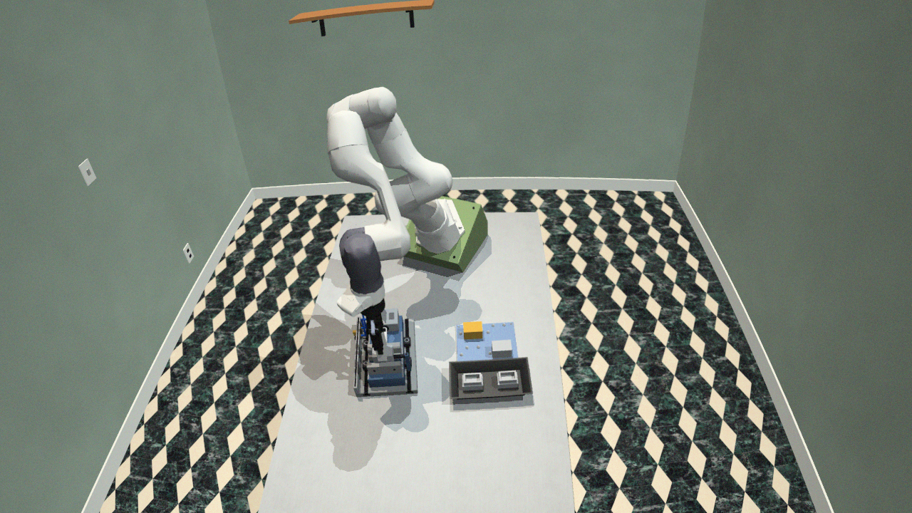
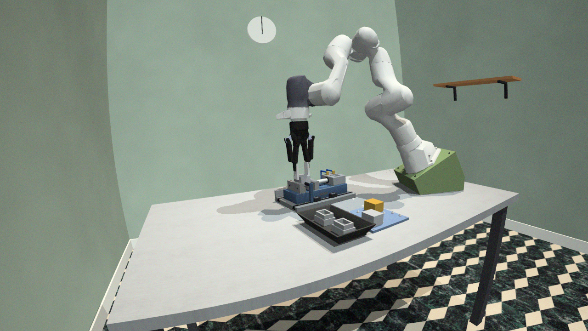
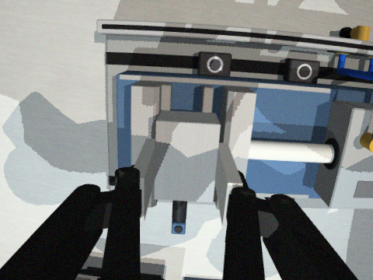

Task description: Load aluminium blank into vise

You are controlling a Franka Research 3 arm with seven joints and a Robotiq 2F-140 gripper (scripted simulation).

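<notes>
Right now my hand is 4 cm above the aluminium blank. Round my hand: hose block: 16 cm behind, 6 cm below, 1 cm to the left; white rod: 9 cm behind, 6 cm below, 1 cm to the left; vise: 10 cm below, 7 cm behind.
</notes>
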